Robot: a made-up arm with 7 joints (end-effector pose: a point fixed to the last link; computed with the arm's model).
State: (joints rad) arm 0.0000 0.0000 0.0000 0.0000 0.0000 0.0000 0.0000
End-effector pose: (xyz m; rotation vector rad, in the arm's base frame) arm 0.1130 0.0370 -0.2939 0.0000 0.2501 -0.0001
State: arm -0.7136 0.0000 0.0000 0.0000 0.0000 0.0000 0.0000
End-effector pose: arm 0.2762 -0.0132 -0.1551 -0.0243 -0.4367 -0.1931
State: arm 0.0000 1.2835 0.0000 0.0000 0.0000 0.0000 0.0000
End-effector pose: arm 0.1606 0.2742 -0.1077 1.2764 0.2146 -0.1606
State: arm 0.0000 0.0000 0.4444 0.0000 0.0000 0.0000 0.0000
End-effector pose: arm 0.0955 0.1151 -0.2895 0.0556 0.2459 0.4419
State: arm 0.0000 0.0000 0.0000 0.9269 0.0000 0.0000 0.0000
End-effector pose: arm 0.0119 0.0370 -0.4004 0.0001 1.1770 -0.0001
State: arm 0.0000 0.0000 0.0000 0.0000 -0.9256 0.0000 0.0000
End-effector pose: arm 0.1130 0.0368 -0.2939 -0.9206 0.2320 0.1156
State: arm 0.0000 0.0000 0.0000 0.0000 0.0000 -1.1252 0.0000
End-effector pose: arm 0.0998 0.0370 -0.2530 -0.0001 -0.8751 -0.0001
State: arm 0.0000 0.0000 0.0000 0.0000 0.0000 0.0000 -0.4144
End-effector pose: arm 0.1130 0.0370 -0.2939 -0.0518 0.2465 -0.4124
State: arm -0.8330 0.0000 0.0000 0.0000 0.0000 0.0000 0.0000
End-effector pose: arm 0.2916 -0.0234 -0.1223 -0.0283 -0.5518 -0.2248
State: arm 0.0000 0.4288 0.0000 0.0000 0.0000 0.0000 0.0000
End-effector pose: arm 0.1197 0.1420 -0.2675 0.4266 0.2462 -0.0538
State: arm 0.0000 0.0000 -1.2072 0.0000 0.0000 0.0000 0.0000
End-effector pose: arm 0.0003 -0.1337 -0.2652 -0.1509 0.2189 -1.2007
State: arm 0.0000 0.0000 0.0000 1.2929 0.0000 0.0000 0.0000
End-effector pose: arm -0.0471 0.0370 -0.4101 0.0001 1.5430 -0.0001
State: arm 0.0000 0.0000 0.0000 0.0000 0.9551 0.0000 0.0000
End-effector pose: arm 0.1130 0.0371 -0.2939 0.9500 0.2306 -0.1195
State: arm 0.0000 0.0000 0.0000 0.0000 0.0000 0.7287 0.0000
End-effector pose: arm 0.0964 0.0370 -0.3174 0.0001 0.9788 -0.0001
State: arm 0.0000 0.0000 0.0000 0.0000 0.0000 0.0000 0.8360
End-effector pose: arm 0.1130 0.0370 -0.2939 0.1045 0.2353 0.8314
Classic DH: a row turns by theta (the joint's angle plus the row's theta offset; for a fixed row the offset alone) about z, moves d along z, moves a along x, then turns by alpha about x. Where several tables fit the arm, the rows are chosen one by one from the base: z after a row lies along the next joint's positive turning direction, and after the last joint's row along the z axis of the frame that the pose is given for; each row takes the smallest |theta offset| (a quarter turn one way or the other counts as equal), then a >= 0, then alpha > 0; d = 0 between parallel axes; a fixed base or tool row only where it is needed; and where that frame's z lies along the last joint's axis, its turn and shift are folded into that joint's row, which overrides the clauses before.
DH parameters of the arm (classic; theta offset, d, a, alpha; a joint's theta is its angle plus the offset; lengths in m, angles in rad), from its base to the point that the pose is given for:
base (fixed): -0.071 0 0 -1.3004
joint 1: -1.3111 0.0254 -0.0093 -1.5708
joint 2: 1.2915 0.0003 -0.009 1.5708
joint 3: 1.5708 -0.2473 0.0179 -1.5708
joint 4: 1.5708 0.001 0.0074 1.5708
joint 5: 0 0.1237 0.0002 -1.5708
joint 6: -1.5708 0 0.0403 1.5708
joint 7: 0 0 0 0

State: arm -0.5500 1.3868 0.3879 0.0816 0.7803 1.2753 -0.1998
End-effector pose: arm 0.1622 0.3111 0.0696 1.1232 0.5146 1.5697
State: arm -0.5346 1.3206 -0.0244 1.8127 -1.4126 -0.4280 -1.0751
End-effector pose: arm 0.0577 0.4191 -0.0787 0.1281 -0.0549 0.5361
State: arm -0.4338 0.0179 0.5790 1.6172 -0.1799 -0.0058 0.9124
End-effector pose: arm 0.0757 0.0351 -0.4065 0.1351 1.5902 1.1649
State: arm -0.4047 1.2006 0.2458 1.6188 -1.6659 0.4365 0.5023
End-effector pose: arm 0.0744 0.3977 -0.1542 -0.9357 0.5800 1.7769
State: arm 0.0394 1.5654 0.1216 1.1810 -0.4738 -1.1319 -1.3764
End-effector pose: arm 0.0937 0.3963 0.0076 1.1991 0.7871 -0.8819
